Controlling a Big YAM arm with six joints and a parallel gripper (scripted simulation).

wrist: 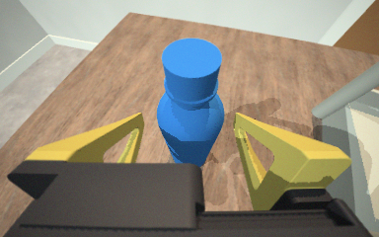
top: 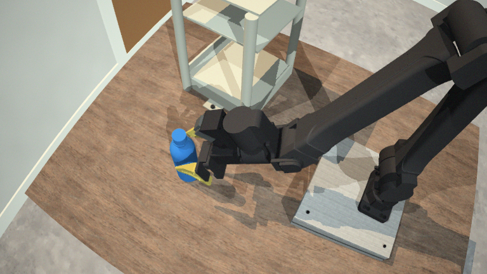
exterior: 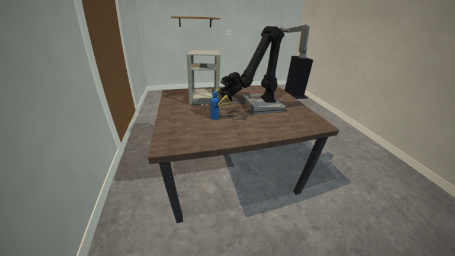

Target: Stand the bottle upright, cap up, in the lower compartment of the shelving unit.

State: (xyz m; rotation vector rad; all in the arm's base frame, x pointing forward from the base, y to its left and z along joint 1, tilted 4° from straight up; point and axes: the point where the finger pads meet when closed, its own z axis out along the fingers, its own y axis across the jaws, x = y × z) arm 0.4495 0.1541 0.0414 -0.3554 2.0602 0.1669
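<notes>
My hand is 1 cm short of the blue bottle.
</notes>
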